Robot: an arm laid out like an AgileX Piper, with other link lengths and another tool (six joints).
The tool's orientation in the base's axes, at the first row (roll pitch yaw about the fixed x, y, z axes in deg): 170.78, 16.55, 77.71
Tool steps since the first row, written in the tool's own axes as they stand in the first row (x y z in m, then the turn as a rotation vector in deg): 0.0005, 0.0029, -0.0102, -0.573, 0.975, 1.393; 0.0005, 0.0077, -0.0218, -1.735, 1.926, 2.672; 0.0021, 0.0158, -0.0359, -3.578, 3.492, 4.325; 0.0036, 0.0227, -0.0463, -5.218, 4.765, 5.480
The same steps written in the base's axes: 0.0019, 0.0031, 0.0100, 0.968, -1.128, -1.005; 0.0055, 0.0059, 0.0217, 1.781, -2.769, -1.738; 0.0123, 0.0104, 0.0358, 3.090, -5.265, -2.537; 0.0184, 0.0139, 0.0463, 4.107, -7.368, -2.967
